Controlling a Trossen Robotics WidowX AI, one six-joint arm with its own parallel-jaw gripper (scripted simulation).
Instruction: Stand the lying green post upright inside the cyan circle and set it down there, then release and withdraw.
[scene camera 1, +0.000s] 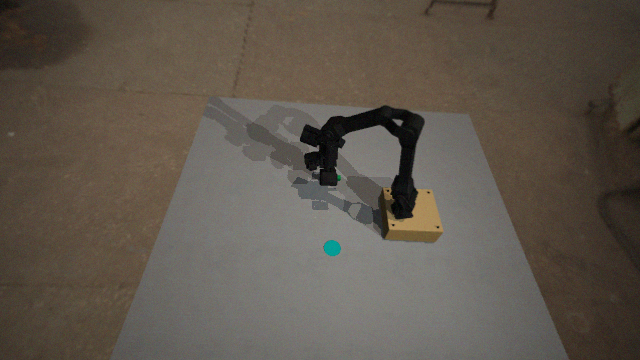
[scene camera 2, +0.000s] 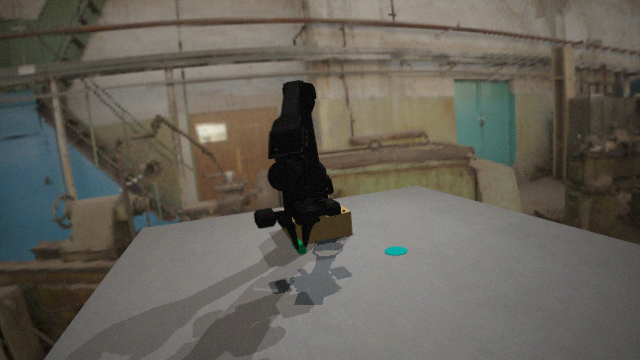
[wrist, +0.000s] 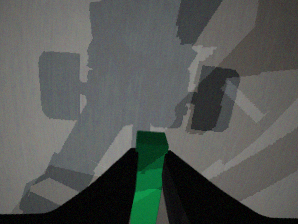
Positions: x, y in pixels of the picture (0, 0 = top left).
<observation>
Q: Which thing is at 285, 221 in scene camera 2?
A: My gripper.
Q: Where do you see my gripper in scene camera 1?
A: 326, 177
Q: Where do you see my gripper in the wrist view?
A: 149, 156
</observation>
